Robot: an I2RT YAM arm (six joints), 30 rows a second.
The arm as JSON. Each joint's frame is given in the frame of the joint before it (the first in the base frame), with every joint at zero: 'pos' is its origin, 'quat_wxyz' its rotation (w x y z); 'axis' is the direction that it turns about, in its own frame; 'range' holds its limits. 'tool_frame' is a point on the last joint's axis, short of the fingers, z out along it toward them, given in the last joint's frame.
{
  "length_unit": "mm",
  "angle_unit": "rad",
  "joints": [
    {
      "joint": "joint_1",
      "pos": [
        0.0,
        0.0,
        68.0
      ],
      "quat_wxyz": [
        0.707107,
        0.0,
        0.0,
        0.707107
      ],
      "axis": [
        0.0,
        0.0,
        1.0
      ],
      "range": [
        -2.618,
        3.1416
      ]
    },
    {
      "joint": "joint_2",
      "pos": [
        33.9,
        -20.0,
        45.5
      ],
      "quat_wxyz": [
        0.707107,
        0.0,
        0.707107,
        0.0
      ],
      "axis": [
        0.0,
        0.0,
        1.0
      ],
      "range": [
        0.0,
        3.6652
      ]
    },
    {
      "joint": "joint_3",
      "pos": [
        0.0,
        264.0,
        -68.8
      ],
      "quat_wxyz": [
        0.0,
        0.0,
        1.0,
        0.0
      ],
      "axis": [
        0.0,
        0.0,
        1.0
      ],
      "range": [
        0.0,
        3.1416
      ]
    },
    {
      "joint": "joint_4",
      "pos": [
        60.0,
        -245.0,
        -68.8
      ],
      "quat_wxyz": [
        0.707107,
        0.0,
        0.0,
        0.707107
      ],
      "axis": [
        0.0,
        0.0,
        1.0
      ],
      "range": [
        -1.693,
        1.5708
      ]
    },
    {
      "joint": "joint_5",
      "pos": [
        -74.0,
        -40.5,
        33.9
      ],
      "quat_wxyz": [
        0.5,
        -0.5,
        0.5,
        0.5
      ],
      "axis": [
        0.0,
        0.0,
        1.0
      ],
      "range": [
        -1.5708,
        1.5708
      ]
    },
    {
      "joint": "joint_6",
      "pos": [
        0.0,
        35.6,
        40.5
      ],
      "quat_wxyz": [
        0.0,
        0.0,
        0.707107,
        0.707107
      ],
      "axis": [
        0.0,
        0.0,
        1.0
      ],
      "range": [
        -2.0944,
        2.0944
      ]
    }
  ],
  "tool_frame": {
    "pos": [
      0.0,
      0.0,
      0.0
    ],
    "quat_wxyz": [
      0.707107,
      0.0,
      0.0,
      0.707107
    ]
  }
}
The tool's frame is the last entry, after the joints.
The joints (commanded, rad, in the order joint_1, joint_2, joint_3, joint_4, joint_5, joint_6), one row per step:
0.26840 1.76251 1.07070 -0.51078 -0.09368 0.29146
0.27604 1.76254 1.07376 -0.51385 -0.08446 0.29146
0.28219 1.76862 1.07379 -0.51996 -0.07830 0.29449
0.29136 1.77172 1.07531 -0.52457 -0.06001 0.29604
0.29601 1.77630 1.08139 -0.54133 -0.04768 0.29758
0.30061 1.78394 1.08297 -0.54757 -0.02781 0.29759
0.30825 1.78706 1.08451 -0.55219 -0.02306 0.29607
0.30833 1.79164 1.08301 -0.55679 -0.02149 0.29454
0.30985 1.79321 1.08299 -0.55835 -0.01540 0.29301
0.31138 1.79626 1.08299 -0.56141 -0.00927 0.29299
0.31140 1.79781 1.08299 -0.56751 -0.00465 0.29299
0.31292 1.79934 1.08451 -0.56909 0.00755 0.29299
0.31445 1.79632 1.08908 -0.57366 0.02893 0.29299
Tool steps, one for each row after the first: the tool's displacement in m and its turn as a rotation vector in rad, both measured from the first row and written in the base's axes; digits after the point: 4 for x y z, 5 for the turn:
-0.0003 0.0023 0.0007 -0.00830 -0.00227 0.00432
-0.0011 0.0039 -0.0015 -0.01620 0.00837 0.00552
-0.0018 0.0063 -0.0023 -0.03393 0.00975 0.00685
-0.0024 0.0073 -0.0028 -0.04895 0.02129 0.00604
-0.0026 0.0081 -0.0050 -0.07050 0.02763 0.00414
-0.0034 0.0104 -0.0058 -0.07720 0.03175 0.01179
-0.0039 0.0102 -0.0078 -0.08227 0.04129 0.01314
-0.0041 0.0104 -0.0083 -0.08920 0.04235 0.01420
-0.0044 0.0106 -0.0094 -0.09662 0.04644 0.01396
-0.0049 0.0103 -0.0101 -0.10310 0.05248 0.01279
-0.0047 0.0104 -0.0102 -0.11468 0.05058 0.01044
-0.0043 0.0103 -0.0082 -0.13317 0.04175 0.00490

